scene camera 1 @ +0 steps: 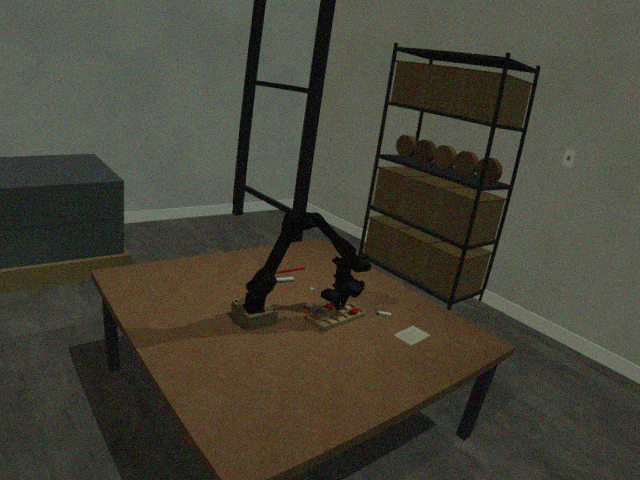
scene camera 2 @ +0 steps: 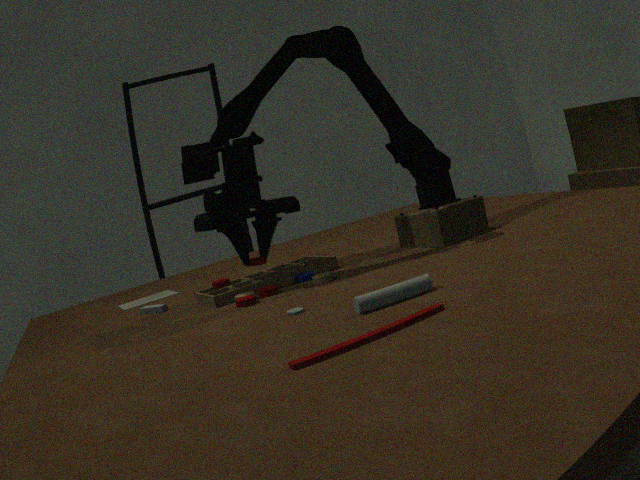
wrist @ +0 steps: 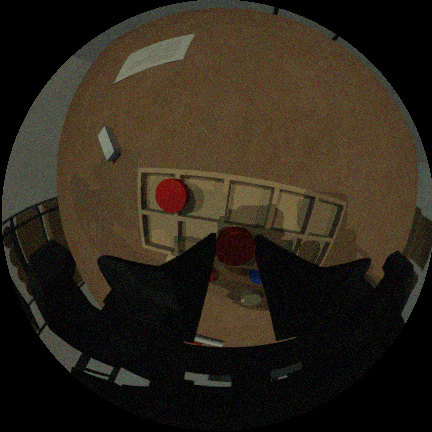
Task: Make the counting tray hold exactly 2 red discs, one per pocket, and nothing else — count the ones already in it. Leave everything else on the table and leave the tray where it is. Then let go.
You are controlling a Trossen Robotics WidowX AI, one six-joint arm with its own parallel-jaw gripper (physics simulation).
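Observation:
The wooden counting tray [scene camera 1: 336,324] [scene camera 2: 224,298] [wrist: 140,200] has two rows of pockets. One red disc [scene camera 1: 354,311] [scene camera 2: 220,282] [wrist: 172,195] is in an end pocket. My gripper [scene camera 1: 340,305] [scene camera 2: 255,260] [wrist: 234,238] is shut on another red disc [scene camera 2: 256,261] [wrist: 235,248], held flat above the tray's middle part; its height over the pockets is hard to tell. Two loose red discs [scene camera 2: 246,300] [scene camera 2: 267,290] lie on the table beside the tray. The fingers hide some pockets in the wrist view.
A blue disc [scene camera 2: 303,277] [wrist: 256,276] and a pale disc [scene camera 2: 324,279] [wrist: 251,299] lie beside the tray. Also on the table are a small white disc [scene camera 2: 295,311], a white cylinder [scene camera 2: 392,294], a red rod [scene camera 2: 367,336], a white block [scene camera 1: 384,313] [wrist: 107,143] and paper [scene camera 1: 412,335] [wrist: 155,56].

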